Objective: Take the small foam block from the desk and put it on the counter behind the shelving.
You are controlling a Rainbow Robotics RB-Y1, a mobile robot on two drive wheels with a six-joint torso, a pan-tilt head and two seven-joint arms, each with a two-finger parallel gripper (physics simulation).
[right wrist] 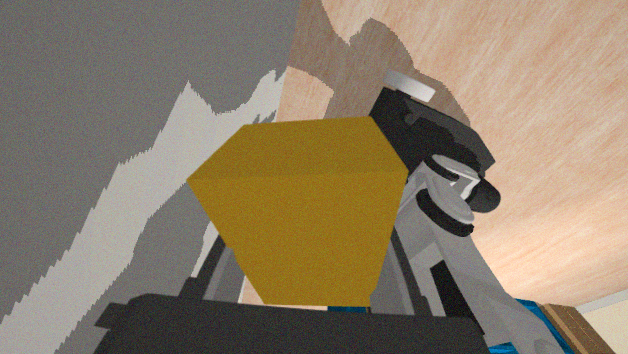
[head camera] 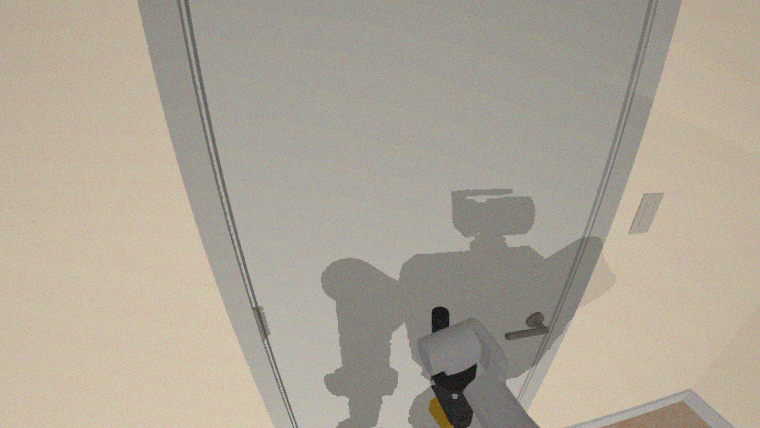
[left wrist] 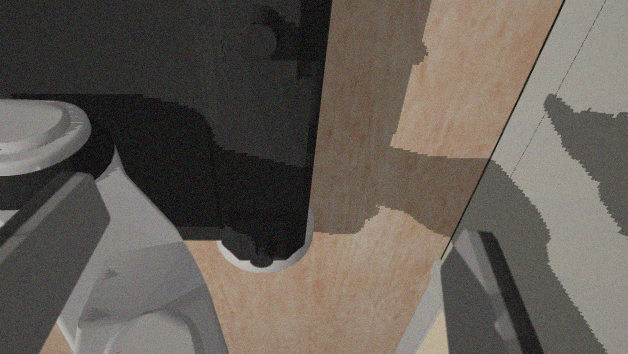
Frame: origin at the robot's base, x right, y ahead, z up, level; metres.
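Where they show: left gripper, fingertip midpoint: (left wrist: pixel 275 222); right gripper, fingertip midpoint: (right wrist: pixel 314 198) (head camera: pixel 450 412).
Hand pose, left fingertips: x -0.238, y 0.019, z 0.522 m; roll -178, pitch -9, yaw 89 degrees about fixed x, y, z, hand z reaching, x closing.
Things, the pixels of their top centre, and the offset from my left fingertips. "*": a spot on its surface instead.
- small foam block, middle of its top: (right wrist: pixel 308 267) (head camera: pixel 453 401) dx +0.428, dy +0.328, dz +0.327 m
- handle, surface spot: (head camera: pixel 526 333) * dx +0.646, dy +0.424, dz +0.410 m
- switch plate, middle of its top: (head camera: pixel 654 193) dx +0.978, dy +0.498, dz +0.756 m
The small foam block (head camera: pixel 439 412) (right wrist: pixel 305 215) is yellow and fills the middle of the right wrist view; a bit of it shows at the bottom of the head view. My right gripper (right wrist: pixel 307 245) is shut on it, one finger on each side, and holds it up in front of the door. My left gripper (left wrist: pixel 275 222) is open, its two fingers wide apart above the floor with nothing between them. The desk and the counter do not show in these views.
A closed grey door (head camera: pixel 372 132) (right wrist: pixel 165 160) with a handle (head camera: pixel 526 333) stands close ahead, my shadow on it. A switch plate (head camera: pixel 645 213) is on the wall at its right. Part of the blue shelving (right wrist: pixel 504 348) and a brown box (right wrist: pixel 575 325) show at the lower right.
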